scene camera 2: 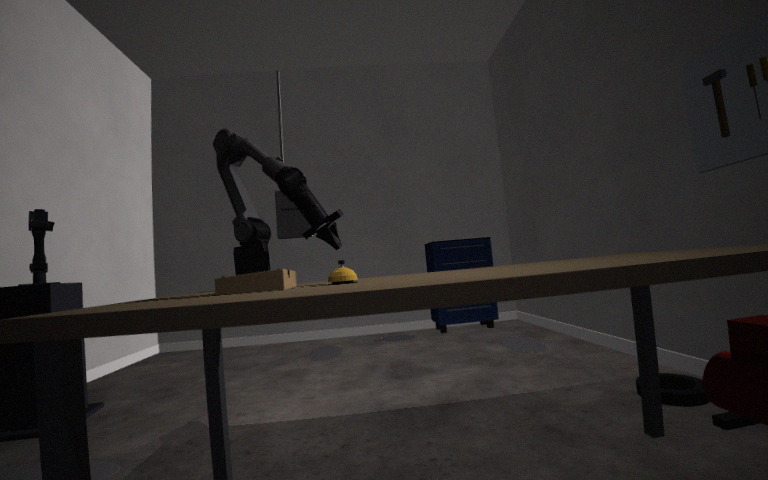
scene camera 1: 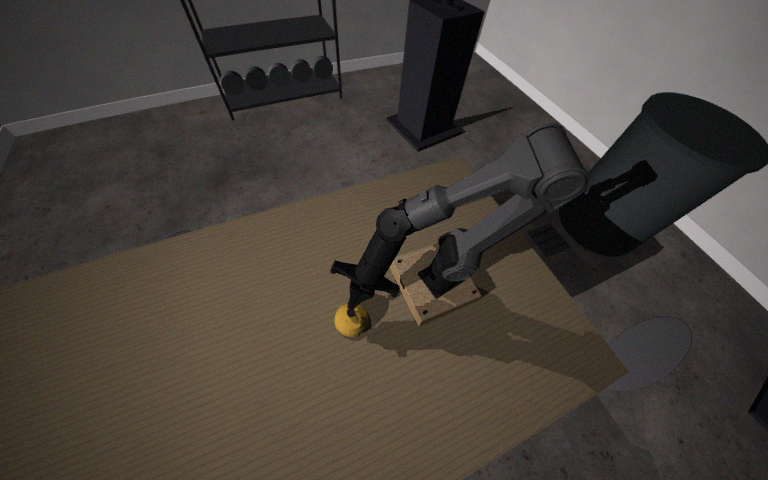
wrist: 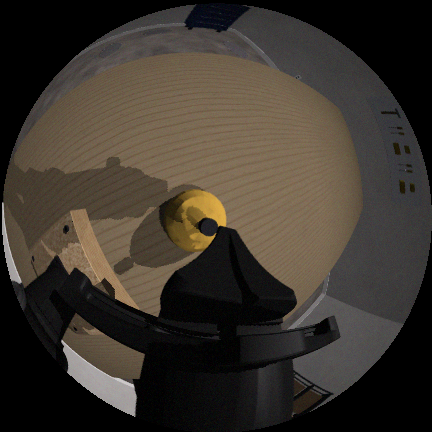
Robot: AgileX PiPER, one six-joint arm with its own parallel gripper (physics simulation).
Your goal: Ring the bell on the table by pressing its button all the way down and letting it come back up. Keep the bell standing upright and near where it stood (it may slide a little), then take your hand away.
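The yellow bell [scene camera 1: 347, 326] [scene camera 2: 342, 276] [wrist: 210, 204] stands upright on the wooden table [scene camera 1: 198, 350] [scene camera 2: 481, 283] [wrist: 260, 125]. Its dark button [scene camera 1: 351, 312] [scene camera 2: 341, 262] [wrist: 208, 226] is up on top of the dome. My gripper [scene camera 1: 352, 304] [scene camera 2: 338, 247] [wrist: 223, 237] is shut and empty, pointing down at a slant. In the second scene view its tip hangs a little above the button, with a gap between them. In the wrist view the tip is just right of the button, over the edge of the dome.
The arm's wooden base block [scene camera 1: 420, 316] [scene camera 2: 254, 281] [wrist: 92, 245] is close beside the bell. A large dark bin [scene camera 1: 651, 192], a black pedestal [scene camera 1: 419, 79] and a shelf rack [scene camera 1: 269, 35] stand off the table. A blue cabinet [scene camera 2: 459, 254] [wrist: 216, 16] stands beyond it.
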